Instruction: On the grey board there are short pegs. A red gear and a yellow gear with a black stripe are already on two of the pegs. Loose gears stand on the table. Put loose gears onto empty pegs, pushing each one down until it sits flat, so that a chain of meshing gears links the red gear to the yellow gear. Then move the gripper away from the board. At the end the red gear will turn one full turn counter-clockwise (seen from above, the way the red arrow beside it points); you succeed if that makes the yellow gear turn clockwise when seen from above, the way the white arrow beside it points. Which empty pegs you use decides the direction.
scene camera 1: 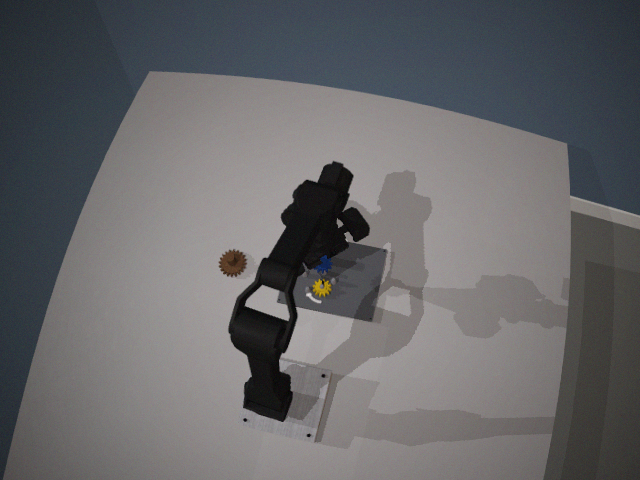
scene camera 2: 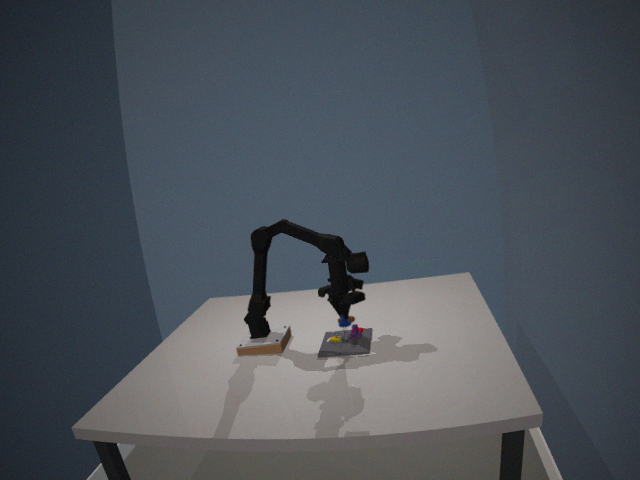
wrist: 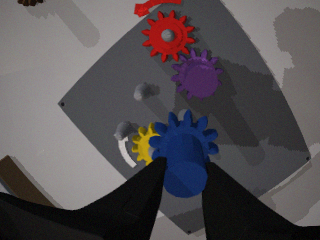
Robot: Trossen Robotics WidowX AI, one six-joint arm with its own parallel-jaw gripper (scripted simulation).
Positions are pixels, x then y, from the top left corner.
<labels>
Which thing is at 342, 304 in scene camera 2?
The gripper.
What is the gripper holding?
A blue gear.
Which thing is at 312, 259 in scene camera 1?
The gripper.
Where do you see a blue gear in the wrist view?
186, 146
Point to a red gear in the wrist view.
181, 33
</labels>
